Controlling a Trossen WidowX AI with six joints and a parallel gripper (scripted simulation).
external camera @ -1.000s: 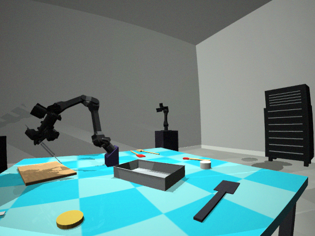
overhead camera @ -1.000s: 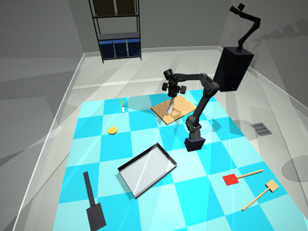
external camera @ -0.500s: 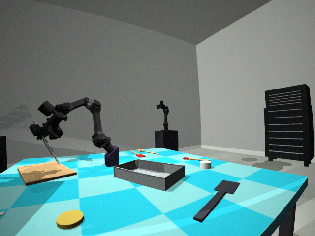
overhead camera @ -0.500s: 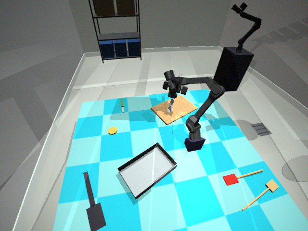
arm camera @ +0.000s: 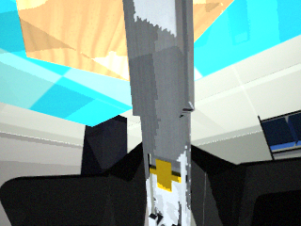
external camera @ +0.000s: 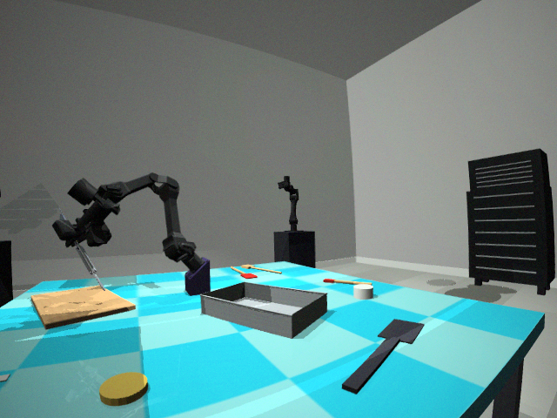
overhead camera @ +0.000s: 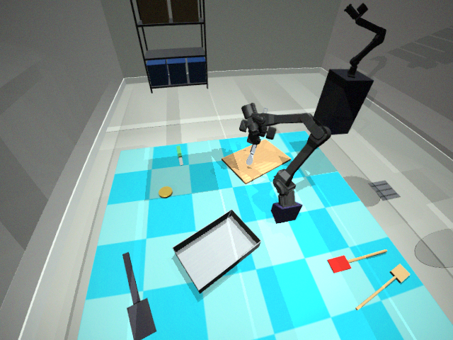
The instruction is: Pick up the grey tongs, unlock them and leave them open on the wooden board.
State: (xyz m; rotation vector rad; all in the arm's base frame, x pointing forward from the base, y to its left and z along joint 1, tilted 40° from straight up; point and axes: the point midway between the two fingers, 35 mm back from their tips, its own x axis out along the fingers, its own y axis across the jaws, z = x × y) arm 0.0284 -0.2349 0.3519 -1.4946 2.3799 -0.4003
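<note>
The yellow lock piece lies 20 mm ahead of my gripper tip, 20 mm to the left of it and 20 mm above it. Round my gripper tip: yellow disc: 540 mm ahead, 200 mm to the left, 180 mm below; then wooden board: 20 mm to the left, 180 mm below; then roasting tin: 320 mm ahead, 540 mm to the left, 160 mm below.
</note>
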